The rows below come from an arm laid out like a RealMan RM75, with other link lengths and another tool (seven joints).
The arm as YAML. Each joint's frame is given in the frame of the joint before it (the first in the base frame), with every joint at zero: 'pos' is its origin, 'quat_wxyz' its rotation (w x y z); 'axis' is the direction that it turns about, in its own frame. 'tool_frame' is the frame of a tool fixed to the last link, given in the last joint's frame.
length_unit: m
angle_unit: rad
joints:
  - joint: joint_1
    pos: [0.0, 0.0, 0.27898]
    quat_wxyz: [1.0, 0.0, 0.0, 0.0]
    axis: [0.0, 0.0, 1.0]
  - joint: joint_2
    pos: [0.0, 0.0, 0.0]
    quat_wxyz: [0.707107, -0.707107, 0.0, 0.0]
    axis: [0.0, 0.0, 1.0]
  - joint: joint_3
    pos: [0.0, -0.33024, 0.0]
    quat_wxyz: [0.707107, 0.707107, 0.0, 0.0]
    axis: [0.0, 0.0, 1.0]
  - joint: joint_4
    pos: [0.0, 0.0, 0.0]
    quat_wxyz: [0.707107, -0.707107, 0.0, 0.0]
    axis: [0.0, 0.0, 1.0]
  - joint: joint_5
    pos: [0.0, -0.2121, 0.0]
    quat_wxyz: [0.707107, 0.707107, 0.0, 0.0]
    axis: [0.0, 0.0, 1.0]
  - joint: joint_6
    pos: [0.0, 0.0, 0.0]
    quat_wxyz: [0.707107, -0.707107, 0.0, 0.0]
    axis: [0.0, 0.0, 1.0]
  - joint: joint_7
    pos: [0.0, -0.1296, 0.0]
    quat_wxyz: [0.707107, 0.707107, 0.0, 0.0]
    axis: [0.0, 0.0, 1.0]
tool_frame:
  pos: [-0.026, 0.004, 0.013]
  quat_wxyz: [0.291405, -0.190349, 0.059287, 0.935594]
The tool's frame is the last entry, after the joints.
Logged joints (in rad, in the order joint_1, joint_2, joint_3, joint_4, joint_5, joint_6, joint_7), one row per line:
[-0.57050 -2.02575 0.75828 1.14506 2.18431 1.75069 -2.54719]
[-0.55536 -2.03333 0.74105 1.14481 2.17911 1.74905 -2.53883]
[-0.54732 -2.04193 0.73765 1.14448 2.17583 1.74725 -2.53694]
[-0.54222 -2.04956 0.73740 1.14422 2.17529 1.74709 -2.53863]
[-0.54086 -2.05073 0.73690 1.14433 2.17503 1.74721 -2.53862]
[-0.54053 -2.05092 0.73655 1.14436 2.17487 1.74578 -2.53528]
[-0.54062 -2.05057 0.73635 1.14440 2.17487 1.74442 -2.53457]
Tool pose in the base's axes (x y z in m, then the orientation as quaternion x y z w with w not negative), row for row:
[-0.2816 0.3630 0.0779 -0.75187 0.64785 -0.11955 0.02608]
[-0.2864 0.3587 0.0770 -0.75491 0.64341 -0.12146 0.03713]
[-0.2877 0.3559 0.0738 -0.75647 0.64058 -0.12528 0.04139]
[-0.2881 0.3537 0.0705 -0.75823 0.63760 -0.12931 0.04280]
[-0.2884 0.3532 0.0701 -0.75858 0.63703 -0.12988 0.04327]
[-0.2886 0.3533 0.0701 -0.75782 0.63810 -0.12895 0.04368]
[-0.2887 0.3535 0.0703 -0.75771 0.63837 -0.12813 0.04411]
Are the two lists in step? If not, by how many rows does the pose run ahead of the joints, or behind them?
They are in step.
